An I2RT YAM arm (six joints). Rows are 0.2 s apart.
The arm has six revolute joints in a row. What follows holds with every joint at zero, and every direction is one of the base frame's.
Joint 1 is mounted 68 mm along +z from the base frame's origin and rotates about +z.
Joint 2 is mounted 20 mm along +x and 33.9 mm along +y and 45.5 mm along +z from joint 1 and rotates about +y.
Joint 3 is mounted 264 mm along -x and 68.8 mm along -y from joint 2 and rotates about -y.
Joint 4 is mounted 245 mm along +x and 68.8 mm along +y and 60 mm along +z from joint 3 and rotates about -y.
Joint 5 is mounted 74 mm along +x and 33.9 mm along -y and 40.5 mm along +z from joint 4 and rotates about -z.
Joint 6 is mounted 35.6 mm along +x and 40.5 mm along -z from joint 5 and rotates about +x.
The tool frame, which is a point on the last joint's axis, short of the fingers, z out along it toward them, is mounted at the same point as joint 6; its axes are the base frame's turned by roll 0, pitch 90 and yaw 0 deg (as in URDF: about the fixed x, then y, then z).
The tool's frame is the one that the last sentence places.
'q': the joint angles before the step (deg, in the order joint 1, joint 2, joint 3, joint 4, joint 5, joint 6). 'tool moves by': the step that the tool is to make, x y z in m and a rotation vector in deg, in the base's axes. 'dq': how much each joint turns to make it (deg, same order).
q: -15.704, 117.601, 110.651, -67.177, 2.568, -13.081
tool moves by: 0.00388, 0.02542, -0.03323, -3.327, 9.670, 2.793
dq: 3.956, 2.972, -2.404, -3.236, 5.640, 0.022
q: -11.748, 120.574, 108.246, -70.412, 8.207, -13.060
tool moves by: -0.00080, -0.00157, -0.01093, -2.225, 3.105, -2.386
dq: 0.022, 1.289, -0.438, -1.223, 3.039, 2.143
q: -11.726, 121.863, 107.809, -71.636, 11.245, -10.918
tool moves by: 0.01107, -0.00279, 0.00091, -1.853, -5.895, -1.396
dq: 0.000, 0.088, 0.000, 5.967, 0.787, 1.333
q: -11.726, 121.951, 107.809, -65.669, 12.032, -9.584
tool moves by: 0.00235, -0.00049, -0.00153, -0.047, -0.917, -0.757
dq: 0.000, 0.262, 0.001, 1.004, 0.001, 0.787
